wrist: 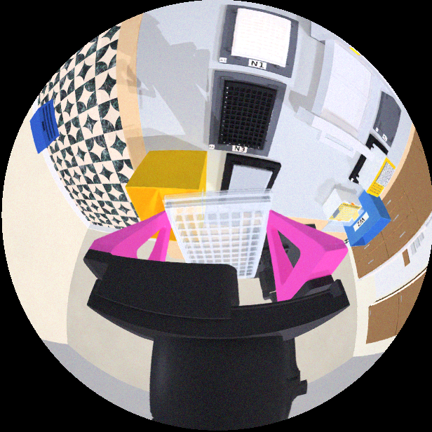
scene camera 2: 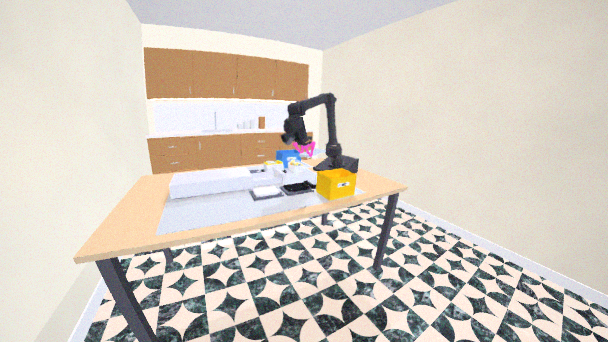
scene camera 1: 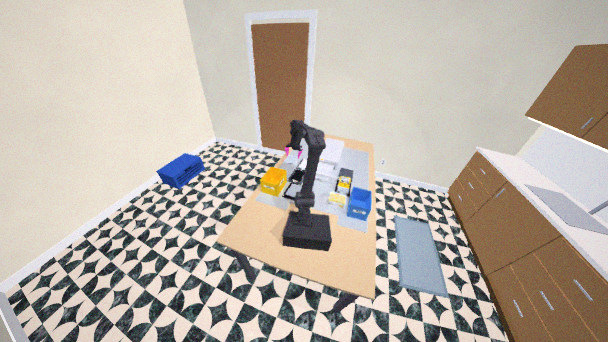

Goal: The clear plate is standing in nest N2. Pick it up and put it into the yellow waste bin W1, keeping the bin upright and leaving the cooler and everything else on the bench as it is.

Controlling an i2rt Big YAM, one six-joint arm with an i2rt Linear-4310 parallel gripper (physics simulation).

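Pixels of known places: gripper, fingertip midpoint: (scene camera 2: 306, 155) (scene camera 1: 292, 157); arm's base, origin of the base link: (scene camera 2: 337, 165) (scene camera 1: 303, 222).
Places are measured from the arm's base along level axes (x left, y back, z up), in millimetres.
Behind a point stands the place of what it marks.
Observation:
My gripper (scene camera 1: 293, 153) {y -451, x 139, z 149 mm} (scene camera 2: 308, 153) {y -451, x 139, z 149 mm} (wrist: 218, 215), with magenta fingers, is shut on the clear plate (scene camera 2: 318, 153) {y -405, x 184, z 164 mm} (wrist: 220, 237) by its two sides and holds it roughly level, well above the bench. The yellow waste bin W1 (scene camera 1: 273, 182) {y -374, x 283, z -55 mm} (scene camera 2: 330, 185) {y -426, x 303, z 22 mm} (wrist: 166, 172) stands upright on the bench. In the wrist view the bin is to the left of the plate, and the plate's left edge and the left finger overlap part of it. A bare dark grey nest (wrist: 388, 112) shows at the right; its label is too small to read.
Nest N1 (wrist: 225, 50) bears a white plate and nest N3 (wrist: 216, 112) a black rack. A black-framed tray (wrist: 227, 167) lies beside the yellow bin. The blue bin W2 (scene camera 1: 359, 204) {y -238, x -390, z -55 mm} (wrist: 372, 220), tip boxes (wrist: 382, 177) and a long white unit (scene camera 2: 210, 184) {y -908, x -95, z 4 mm} also stand on the bench (scene camera 2: 120, 215) {y -1340, x -102, z -62 mm}.

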